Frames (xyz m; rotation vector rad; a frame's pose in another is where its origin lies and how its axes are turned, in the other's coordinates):
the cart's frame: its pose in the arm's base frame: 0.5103 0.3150 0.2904 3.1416 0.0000 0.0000
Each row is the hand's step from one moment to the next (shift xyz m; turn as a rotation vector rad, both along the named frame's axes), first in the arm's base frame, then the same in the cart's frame.
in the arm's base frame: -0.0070 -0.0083 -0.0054 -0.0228 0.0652 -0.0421
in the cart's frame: -0.0070 0.0083 0.0054 -0.0228 -0.0652 0.0421
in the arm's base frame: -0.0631 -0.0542 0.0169 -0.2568 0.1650 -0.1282
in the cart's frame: -0.0631 0.0542 -0.0169 -0.2568 -0.1650 0.1282
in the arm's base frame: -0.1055 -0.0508 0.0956 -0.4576 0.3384 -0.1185
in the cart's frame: -0.1055 0.0508 -0.0956 -0.4576 -0.3384 0.1185
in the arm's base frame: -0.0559 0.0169 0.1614 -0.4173 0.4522 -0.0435
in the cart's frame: -0.0559 -0.0169 -0.1614 -0.4173 -0.4522 0.0435
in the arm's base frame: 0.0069 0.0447 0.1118 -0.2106 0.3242 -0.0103
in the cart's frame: 0.0069 -0.0447 -0.1118 -0.2106 -0.3242 0.0103
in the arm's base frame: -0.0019 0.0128 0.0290 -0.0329 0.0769 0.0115
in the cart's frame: -0.0019 -0.0128 -0.0290 -0.0329 -0.0769 -0.0115
